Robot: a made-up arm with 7 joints.
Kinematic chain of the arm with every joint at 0, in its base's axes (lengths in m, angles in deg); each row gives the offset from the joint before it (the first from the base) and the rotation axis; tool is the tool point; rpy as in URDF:
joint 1: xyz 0 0 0.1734 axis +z
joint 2: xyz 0 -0.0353 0.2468 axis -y
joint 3: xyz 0 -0.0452 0.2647 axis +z
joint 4: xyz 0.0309 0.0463 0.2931 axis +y
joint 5: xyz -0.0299 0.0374 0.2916 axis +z
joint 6: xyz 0 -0.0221 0.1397 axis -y
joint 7: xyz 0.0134 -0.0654 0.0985 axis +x
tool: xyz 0 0 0 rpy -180 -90 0
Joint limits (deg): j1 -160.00..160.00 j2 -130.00..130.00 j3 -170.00..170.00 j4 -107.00..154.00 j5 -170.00..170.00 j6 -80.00..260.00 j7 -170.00..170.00
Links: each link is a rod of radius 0.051 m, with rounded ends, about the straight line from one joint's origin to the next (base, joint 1, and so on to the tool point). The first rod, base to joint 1, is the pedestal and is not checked.
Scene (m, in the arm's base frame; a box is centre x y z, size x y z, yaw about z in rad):
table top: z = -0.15
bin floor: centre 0 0.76 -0.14 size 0.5 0.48 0.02 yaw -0.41
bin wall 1: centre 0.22 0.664 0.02 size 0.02 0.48 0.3 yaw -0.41
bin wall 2: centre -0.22 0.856 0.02 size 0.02 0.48 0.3 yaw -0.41
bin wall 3: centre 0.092 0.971 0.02 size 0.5 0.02 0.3 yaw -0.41
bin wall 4: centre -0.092 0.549 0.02 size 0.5 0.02 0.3 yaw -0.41
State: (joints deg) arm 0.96 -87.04 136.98 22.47 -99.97 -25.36 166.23
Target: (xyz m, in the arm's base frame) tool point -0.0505 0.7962 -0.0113
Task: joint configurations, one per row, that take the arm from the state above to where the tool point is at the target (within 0.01 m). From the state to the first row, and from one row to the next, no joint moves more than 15 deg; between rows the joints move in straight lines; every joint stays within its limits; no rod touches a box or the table.
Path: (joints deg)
1: 14.13 -83.77 141.70 11.68 -94.76 -24.18 166.77
2: 27.30 -80.49 146.41 0.89 -89.54 -23.00 167.31
3: 40.46 -77.22 151.13 -9.89 -84.33 -21.82 167.85
4: 53.63 -73.95 155.85 -20.68 -79.11 -20.63 168.38
5: 66.80 -70.67 160.57 -31.47 -73.90 -19.45 168.92
6: 79.97 -67.40 165.28 -42.26 -68.69 -18.27 169.46
7: 93.14 -64.13 170.00 -53.04 -63.47 -17.09 170.00
8: 96.83 -73.86 170.00 -50.38 -73.08 -30.06 168.74
9: 100.52 -83.59 170.00 -47.72 -82.69 -43.02 167.49
10: 104.22 -93.32 170.00 -45.07 -92.30 -55.99 166.23

